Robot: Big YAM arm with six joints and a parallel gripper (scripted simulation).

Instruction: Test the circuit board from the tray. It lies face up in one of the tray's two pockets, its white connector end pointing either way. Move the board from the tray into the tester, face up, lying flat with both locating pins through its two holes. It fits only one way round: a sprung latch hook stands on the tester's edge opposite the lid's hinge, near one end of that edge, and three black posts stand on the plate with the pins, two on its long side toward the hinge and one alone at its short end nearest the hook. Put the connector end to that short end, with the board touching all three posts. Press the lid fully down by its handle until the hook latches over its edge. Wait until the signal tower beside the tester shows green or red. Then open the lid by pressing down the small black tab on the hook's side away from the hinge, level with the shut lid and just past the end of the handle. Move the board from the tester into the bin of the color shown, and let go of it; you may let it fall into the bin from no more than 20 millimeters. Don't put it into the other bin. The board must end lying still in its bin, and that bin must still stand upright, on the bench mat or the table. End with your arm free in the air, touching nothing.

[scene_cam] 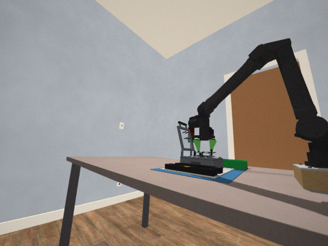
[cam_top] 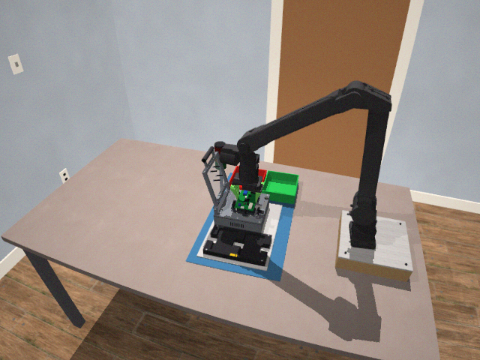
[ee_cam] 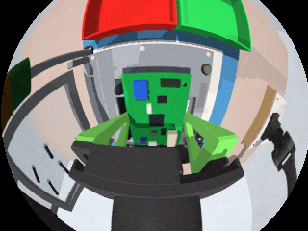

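My gripper is now right at the green circuit board. Round my hand: red bin (20 cm to the right, 8 cm below, 4 cm ahead); then tester plate (2 cm below, 1 cm to the left, 1 cm ahead); then tester lid (12 cm ahead, 9 cm above).
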